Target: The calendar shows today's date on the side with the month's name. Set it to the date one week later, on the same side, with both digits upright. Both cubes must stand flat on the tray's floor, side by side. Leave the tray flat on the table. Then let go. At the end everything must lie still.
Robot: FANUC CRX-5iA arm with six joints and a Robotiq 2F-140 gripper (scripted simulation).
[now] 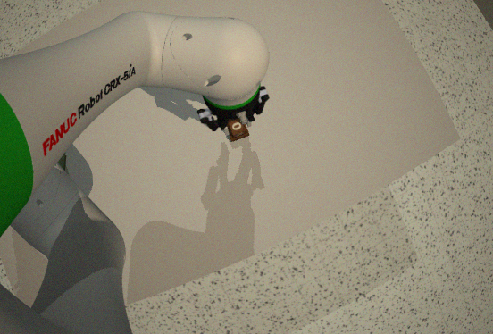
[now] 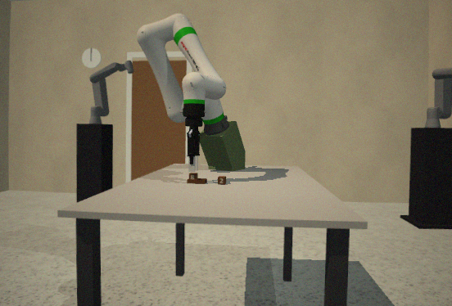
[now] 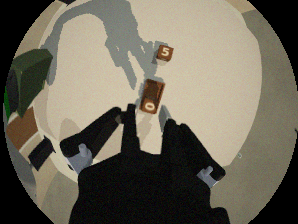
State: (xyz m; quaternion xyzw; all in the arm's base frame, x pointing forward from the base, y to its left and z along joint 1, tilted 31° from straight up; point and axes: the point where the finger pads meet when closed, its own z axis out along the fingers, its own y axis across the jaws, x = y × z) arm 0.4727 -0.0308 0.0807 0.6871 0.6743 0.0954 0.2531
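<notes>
Right now the brown tray is 7 cm below my hand and 2 cm to the left of it.
</notes>
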